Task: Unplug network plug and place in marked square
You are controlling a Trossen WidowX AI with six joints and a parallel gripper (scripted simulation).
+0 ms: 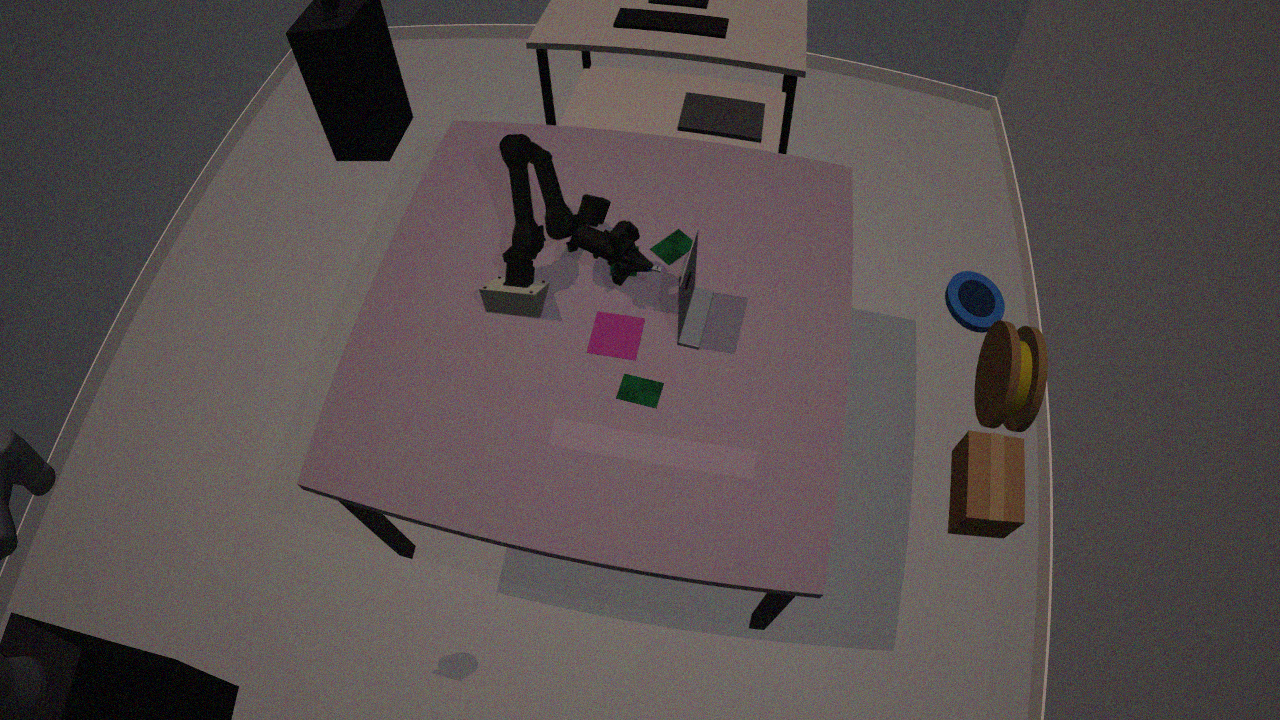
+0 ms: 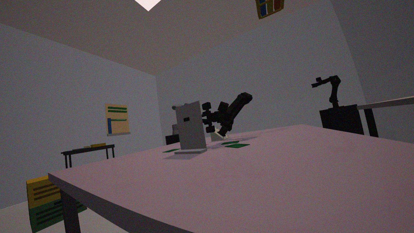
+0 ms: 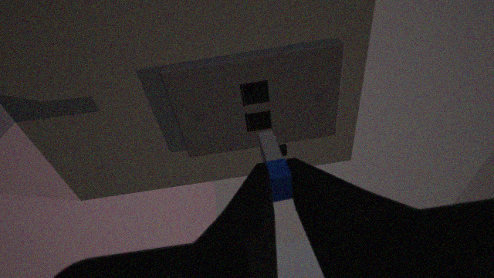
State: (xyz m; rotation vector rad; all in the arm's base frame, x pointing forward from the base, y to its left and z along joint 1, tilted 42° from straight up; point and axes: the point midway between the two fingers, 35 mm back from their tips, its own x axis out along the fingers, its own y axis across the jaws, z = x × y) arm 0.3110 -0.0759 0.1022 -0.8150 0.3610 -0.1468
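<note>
Now: gripper tip 8 cm past the magenta marked square, 9 cm to the left of it and 17 cm above it. Also, from my gripper tip: panel: 9 cm ahead, 2 cm to the right, 6 cm below; then network plug: 1 cm ahead.
</note>
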